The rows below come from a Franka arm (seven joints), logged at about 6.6 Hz.
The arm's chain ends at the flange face. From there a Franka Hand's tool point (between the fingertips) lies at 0.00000 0.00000 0.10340 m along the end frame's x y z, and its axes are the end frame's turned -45 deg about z.
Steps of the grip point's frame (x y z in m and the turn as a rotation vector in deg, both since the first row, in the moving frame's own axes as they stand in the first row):
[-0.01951, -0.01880, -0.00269, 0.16, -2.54, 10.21]
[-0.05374, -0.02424, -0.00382, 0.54, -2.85, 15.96]
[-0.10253, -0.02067, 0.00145, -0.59, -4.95, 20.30]
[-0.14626, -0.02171, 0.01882, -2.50, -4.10, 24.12]
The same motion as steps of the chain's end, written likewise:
[-0.02339, -0.00221, -0.00259, -1.68, -1.91, 10.21]
[-0.05046, 0.01855, -0.00369, -1.63, -2.40, 15.96]
[-0.08044, 0.05194, 0.00184, -3.92, -3.08, 20.30]
[-0.11505, 0.08033, 0.01918, -4.67, -1.13, 24.12]

